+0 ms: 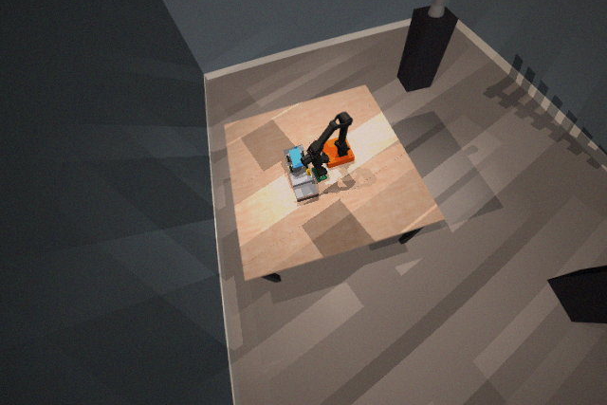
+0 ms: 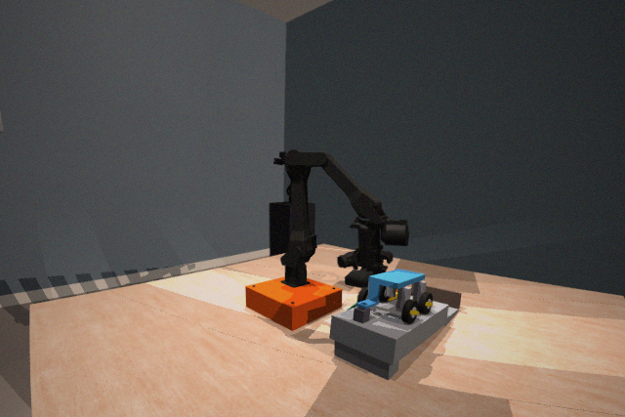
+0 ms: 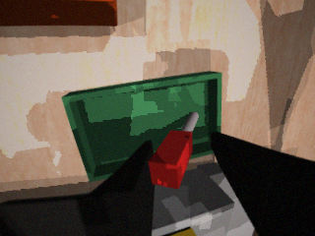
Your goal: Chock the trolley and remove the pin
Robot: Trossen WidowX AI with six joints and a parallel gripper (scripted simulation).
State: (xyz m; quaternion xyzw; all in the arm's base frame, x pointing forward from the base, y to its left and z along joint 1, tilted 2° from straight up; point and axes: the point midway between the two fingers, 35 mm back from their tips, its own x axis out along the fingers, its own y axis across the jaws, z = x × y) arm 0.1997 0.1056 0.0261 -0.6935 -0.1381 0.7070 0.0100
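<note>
Right now the red-headed stop pin is right at my gripper tip. Round my gripper tip: yellow chock: 80 mm ahead, 40 mm above, 20 mm to the right; green tray: 50 mm below, 10 mm to the right; grey ramp: 140 mm ahead, 90 mm to the right.
</note>
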